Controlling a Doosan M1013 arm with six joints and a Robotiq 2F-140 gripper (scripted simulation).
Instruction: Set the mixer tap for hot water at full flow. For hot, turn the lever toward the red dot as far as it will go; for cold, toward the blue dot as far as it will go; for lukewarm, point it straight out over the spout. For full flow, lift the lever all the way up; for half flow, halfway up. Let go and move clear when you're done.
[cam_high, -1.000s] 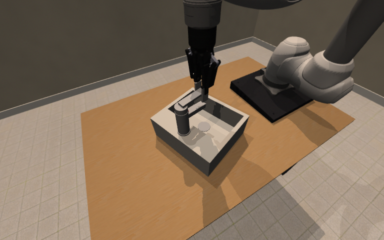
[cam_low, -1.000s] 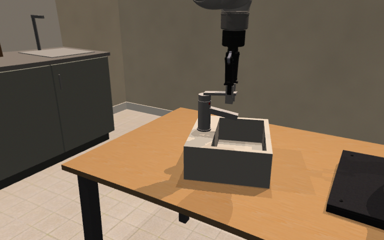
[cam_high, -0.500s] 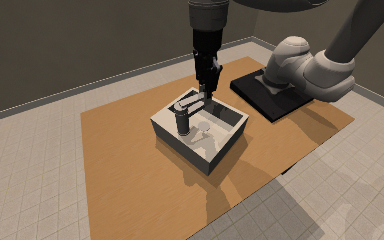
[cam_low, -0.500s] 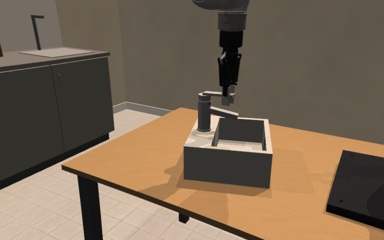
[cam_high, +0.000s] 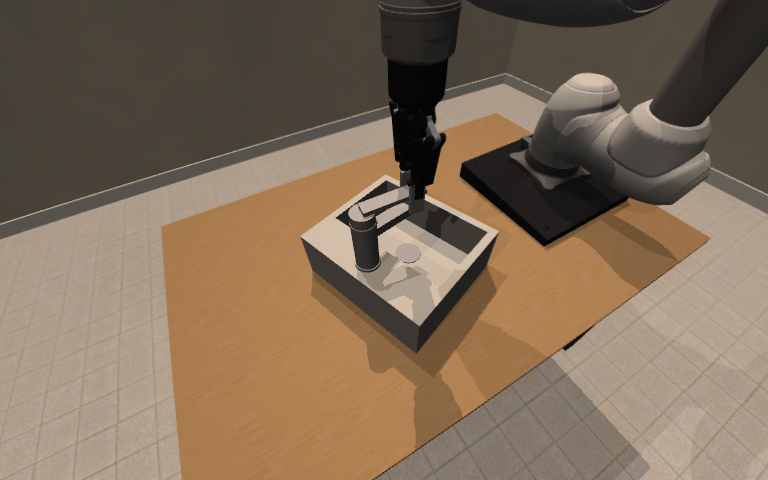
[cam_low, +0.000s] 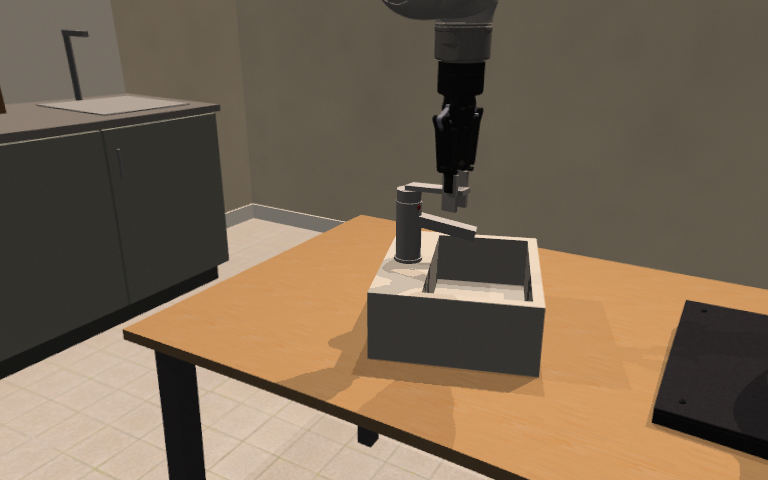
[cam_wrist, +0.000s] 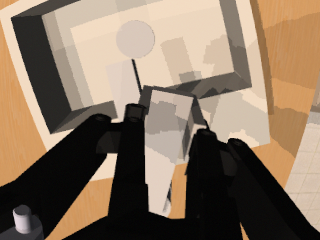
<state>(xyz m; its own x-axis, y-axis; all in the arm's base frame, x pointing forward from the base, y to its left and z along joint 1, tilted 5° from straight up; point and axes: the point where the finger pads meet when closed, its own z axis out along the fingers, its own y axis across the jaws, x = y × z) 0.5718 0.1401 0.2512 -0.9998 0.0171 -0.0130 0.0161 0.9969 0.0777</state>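
Right now my hand is 40 mm short of the flat lever. From my hand the other things lie so: grey mixer tap (70 mm ahead, 50 mm below, 10 mm to the right); then square sink basin (240 mm below, 50 mm to the right, 10 mm behind).
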